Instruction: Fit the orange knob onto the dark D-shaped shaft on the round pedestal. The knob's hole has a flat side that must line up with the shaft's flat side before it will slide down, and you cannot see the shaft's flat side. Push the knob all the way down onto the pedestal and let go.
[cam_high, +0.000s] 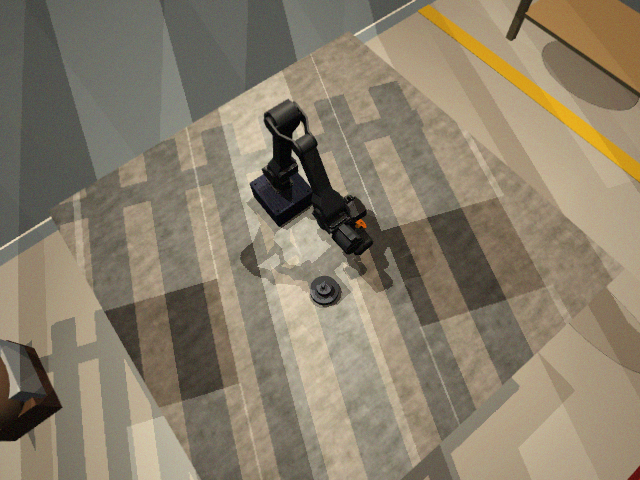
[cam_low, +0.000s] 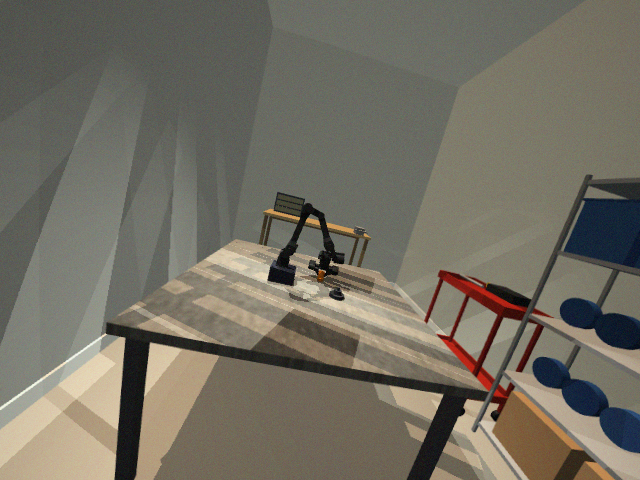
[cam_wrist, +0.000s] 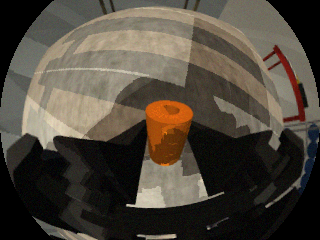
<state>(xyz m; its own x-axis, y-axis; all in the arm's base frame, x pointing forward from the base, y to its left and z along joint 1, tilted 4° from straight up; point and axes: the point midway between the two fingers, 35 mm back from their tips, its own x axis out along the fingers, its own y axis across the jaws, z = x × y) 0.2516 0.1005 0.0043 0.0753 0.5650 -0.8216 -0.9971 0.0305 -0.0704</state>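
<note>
The orange knob lies 10 mm to the right of my gripper tip. The rest, counted from my gripper tip: round pedestal: 200 mm to the right, 100 mm ahead.
</note>
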